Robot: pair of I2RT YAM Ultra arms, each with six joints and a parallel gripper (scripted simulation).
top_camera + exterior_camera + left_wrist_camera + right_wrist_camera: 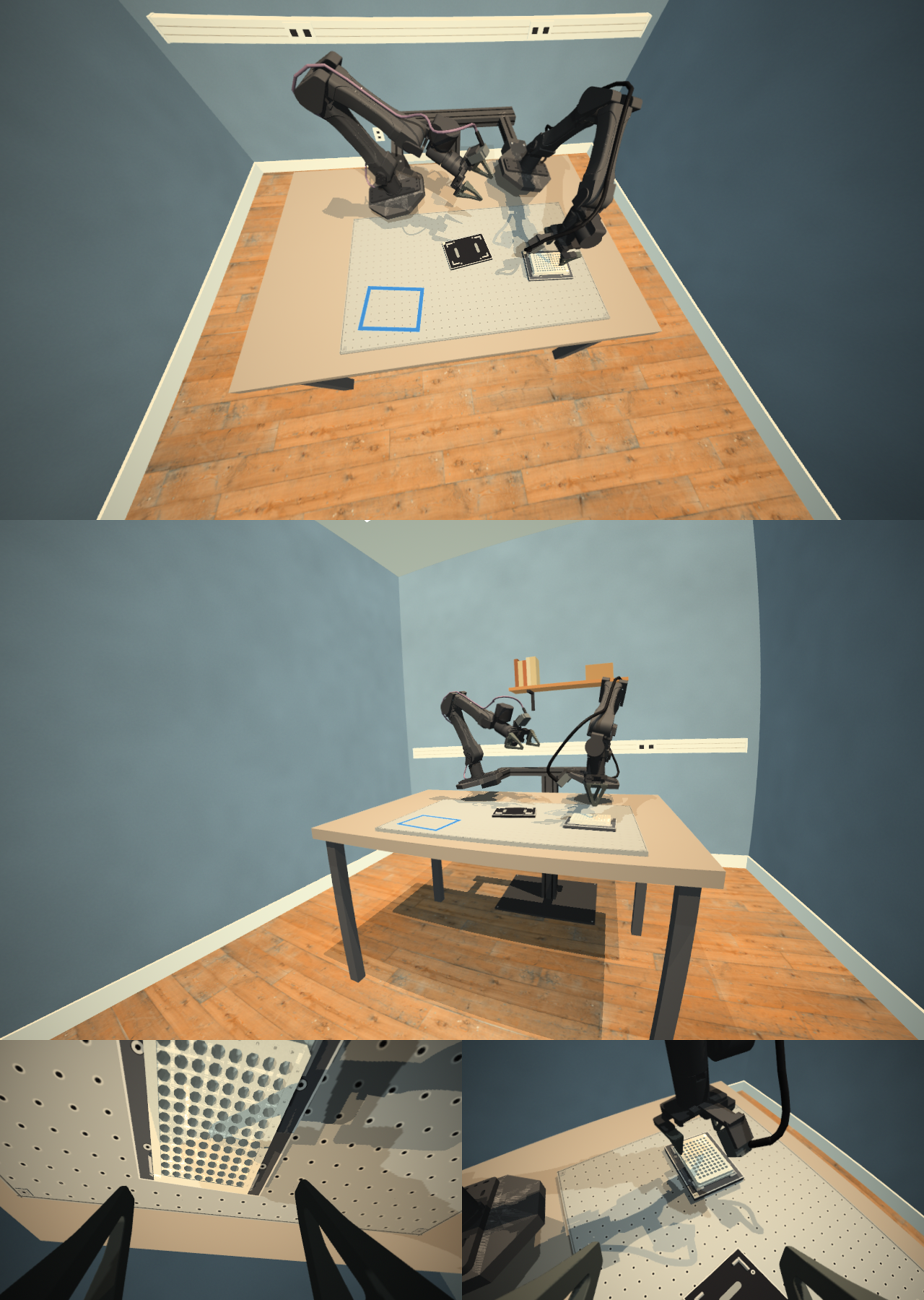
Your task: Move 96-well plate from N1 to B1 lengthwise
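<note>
My left hand is 1 cm short of the 96-well plate, 1 cm to the left of it and 6 cm above it. Round my left hand: black plate nest: 13 cm behind, 28 cm to the right, 7 cm below.
</note>
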